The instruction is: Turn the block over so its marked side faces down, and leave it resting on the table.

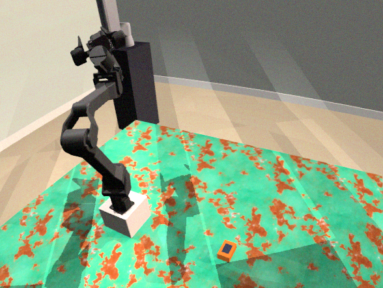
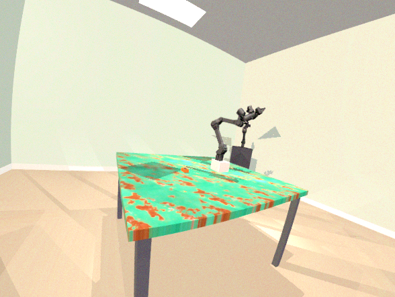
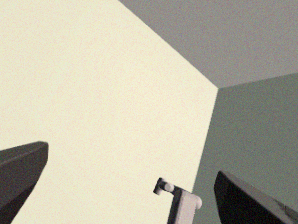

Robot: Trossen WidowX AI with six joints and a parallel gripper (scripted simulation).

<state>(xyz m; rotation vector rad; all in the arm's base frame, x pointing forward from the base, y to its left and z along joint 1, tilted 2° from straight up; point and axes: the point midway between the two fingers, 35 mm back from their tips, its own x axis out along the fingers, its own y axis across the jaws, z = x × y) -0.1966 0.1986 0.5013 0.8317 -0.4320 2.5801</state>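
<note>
My gripper tip is now 600 mm short of the orange block, 590 mm above it and 130 mm to the left of it.
</note>
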